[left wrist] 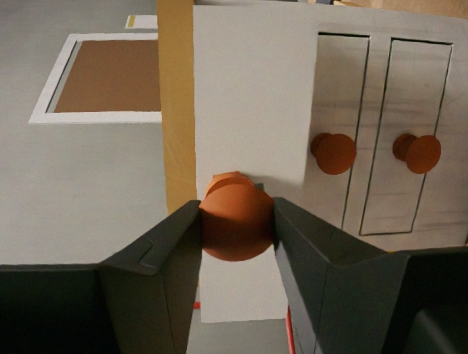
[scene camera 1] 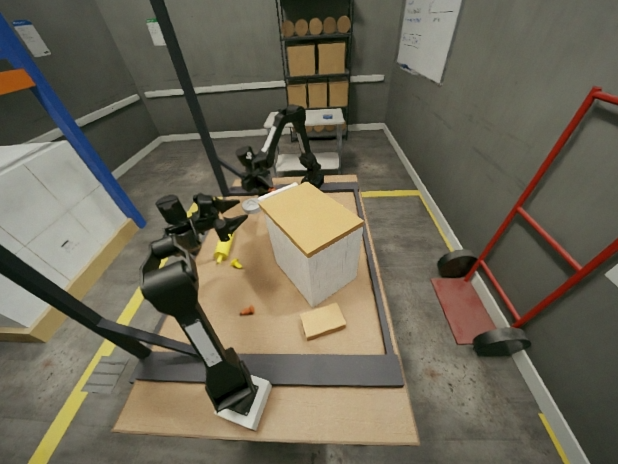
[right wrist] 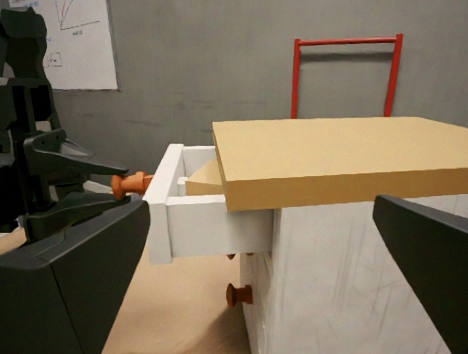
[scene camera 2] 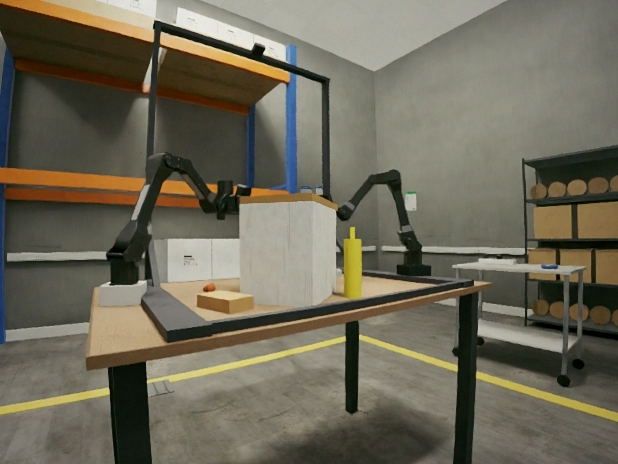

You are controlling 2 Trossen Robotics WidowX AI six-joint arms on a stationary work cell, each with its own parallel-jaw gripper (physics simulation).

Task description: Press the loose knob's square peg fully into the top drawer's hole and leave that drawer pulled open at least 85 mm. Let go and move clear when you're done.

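Where they show: left gripper, fingertip midpoint: (left wrist: pixel 236 210) (scene camera 1: pixel 272 190) (right wrist: pixel 129 185); right gripper, fingertip midpoint: (scene camera 1: pixel 243 207) (right wrist: pixel 262 208); left arm's base at its link origin: (scene camera 1: pixel 312 178) (scene camera 2: pixel 413 265); right arm's base at its link origin: (scene camera 1: pixel 242 396) (scene camera 2: pixel 124 283).
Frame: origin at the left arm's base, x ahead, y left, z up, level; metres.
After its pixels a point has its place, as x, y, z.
The white cabinet (scene camera 1: pixel 320 275) @[0.664, 0.301, 0.095] (scene camera 2: pixel 280 250) @[0.598, 0.342, 0.080] (right wrist: pixel 350 280) @[0.593, 0.113, 0.136] has a tan top. Its top drawer (left wrist: pixel 250 100) @[0.468, 0.021, 0.175] (right wrist: pixel 200 225) @[0.516, 0.035, 0.178] stands pulled out, with a tan block inside. My left gripper (left wrist: pixel 236 210) @[0.422, 0.017, 0.183] (right wrist: pixel 129 185) @[0.422, 0.017, 0.183] is shut on the orange loose knob (left wrist: pixel 235 225) @[0.415, 0.003, 0.185] (right wrist: pixel 135 184) @[0.431, 0.020, 0.186], whose inner end is at the drawer's front. A small dark patch shows beside the knob's base in the left wrist view; how deep the peg sits is hidden. My right gripper (scene camera 1: pixel 243 210) @[0.596, 0.017, 0.229] (right wrist: pixel 262 208) @[0.596, 0.017, 0.229] is open and empty, with its fingers beside the open drawer.
Two lower drawers carry orange knobs (left wrist: pixel 336 154) @[0.465, 0.092, 0.106] (left wrist: pixel 423 154) @[0.465, 0.093, 0.038]. A yellow bottle (scene camera 1: pixel 224 247) (scene camera 2: pixel 352 270), a small yellow piece (scene camera 1: pixel 236 263) @[0.641, -0.068, -0.035], an orange piece (scene camera 1: pixel 247 311) @[0.795, 0.087, -0.041] (scene camera 2: pixel 209 287) @[0.787, 0.104, -0.042] and a tan block (scene camera 1: pixel 322 321) @[0.743, 0.334, -0.028] (scene camera 2: pixel 225 302) @[0.732, 0.394, -0.034] are on the table. A grey disc (scene camera 1: pixel 251 205) @[0.298, -0.221, -0.030] shows near the drawer.
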